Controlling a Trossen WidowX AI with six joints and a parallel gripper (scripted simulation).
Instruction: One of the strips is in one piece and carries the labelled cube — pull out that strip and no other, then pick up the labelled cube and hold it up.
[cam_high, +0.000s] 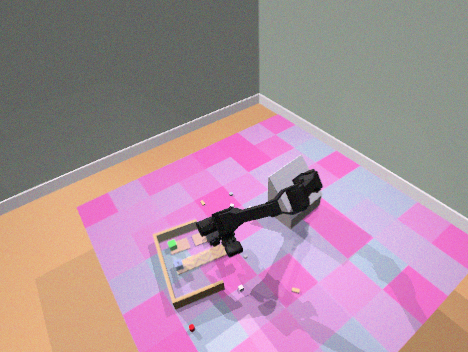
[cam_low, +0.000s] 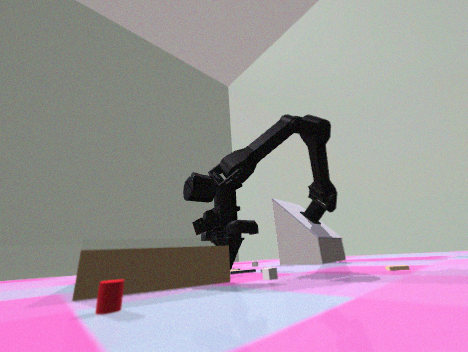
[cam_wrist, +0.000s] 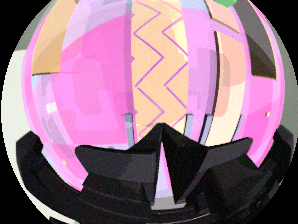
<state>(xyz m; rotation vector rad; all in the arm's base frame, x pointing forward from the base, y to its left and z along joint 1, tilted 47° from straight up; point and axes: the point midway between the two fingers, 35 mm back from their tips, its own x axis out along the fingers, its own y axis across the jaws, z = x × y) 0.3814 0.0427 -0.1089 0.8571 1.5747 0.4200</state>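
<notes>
Right now my gripper tip is 20 cm short of the labelled cube, 6 cm to the left of it and 2 cm below it.
</notes>
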